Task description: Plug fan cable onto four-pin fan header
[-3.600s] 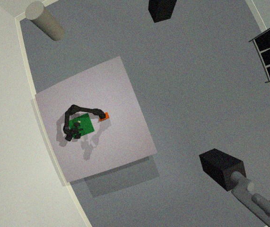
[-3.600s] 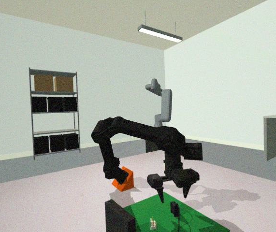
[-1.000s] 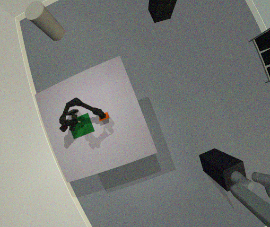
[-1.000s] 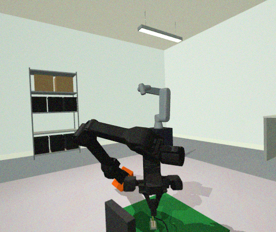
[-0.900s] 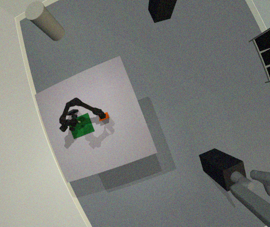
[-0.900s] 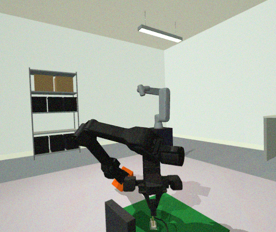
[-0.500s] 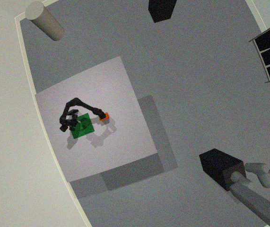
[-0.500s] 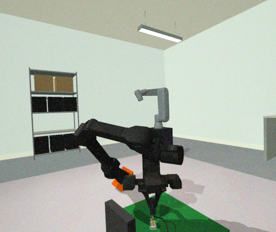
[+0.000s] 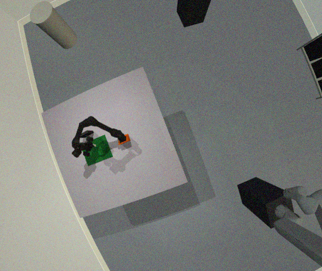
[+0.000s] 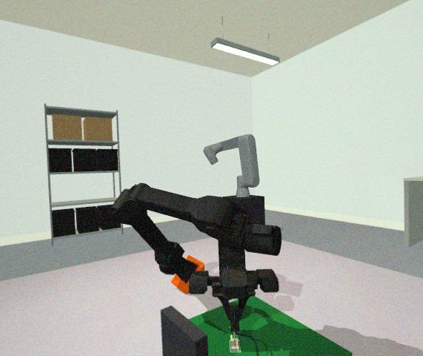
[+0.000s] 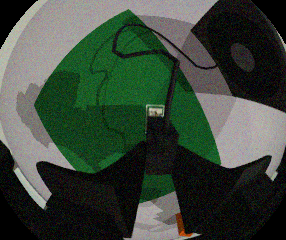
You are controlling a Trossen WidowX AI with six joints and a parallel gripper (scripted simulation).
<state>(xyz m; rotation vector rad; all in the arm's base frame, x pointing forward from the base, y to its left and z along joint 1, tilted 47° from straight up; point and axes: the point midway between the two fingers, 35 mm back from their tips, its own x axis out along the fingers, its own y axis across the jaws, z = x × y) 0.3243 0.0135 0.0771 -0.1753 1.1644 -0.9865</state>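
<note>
Now: gripper tip 6 cm above the pale four-pin header. From my gripper tip the other things lie so: green board 1 cm ahead, 5 cm to the left, 7 cm below; then dark fan plug 1 cm ahead, 1 cm above; then dark fan 3 cm ahead, 13 cm to the right.
</note>
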